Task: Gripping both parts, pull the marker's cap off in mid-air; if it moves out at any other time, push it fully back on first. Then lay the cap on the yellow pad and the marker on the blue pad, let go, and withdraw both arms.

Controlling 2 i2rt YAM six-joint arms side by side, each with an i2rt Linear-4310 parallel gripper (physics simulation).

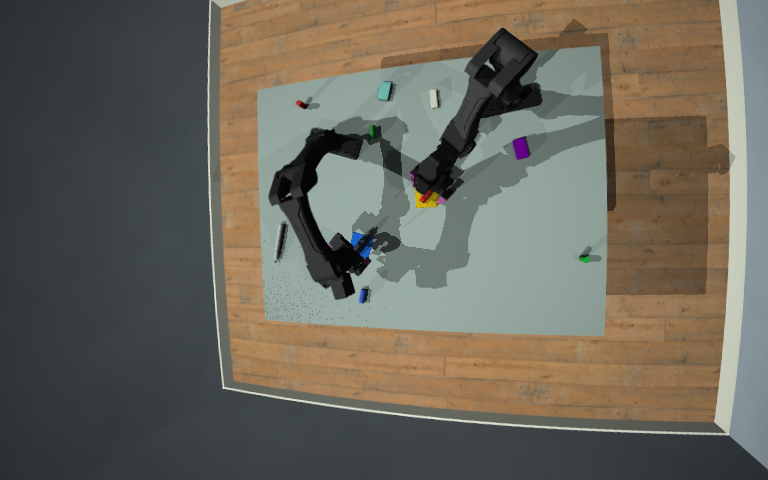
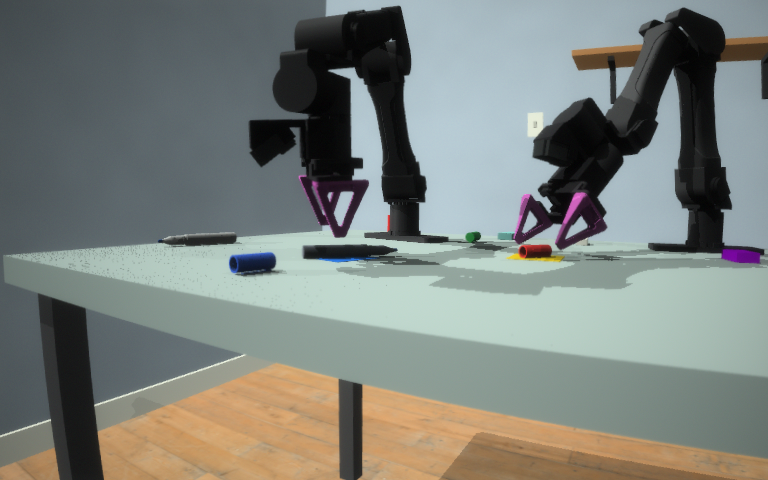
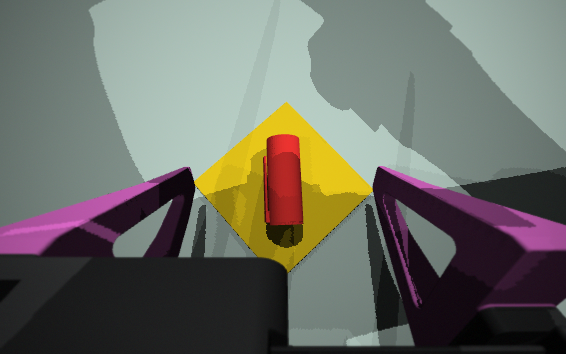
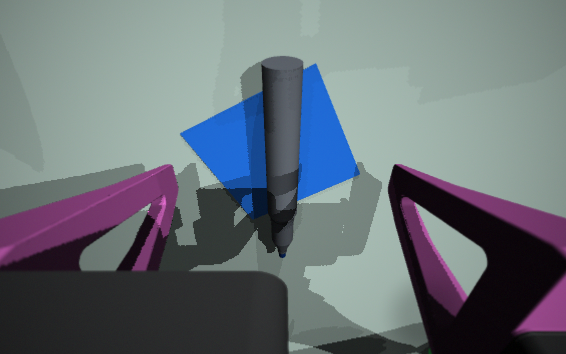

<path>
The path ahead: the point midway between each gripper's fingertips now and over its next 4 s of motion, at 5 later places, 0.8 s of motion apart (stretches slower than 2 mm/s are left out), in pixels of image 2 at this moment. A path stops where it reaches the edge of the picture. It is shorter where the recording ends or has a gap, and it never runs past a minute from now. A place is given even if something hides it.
My left gripper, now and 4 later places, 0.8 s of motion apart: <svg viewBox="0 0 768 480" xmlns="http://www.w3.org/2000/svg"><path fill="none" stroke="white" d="M535 244L539 226L550 200L571 174L584 129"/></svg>
My right gripper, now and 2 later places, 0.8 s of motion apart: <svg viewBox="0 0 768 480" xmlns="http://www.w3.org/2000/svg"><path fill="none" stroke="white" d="M332 230L331 202L325 181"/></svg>
</path>
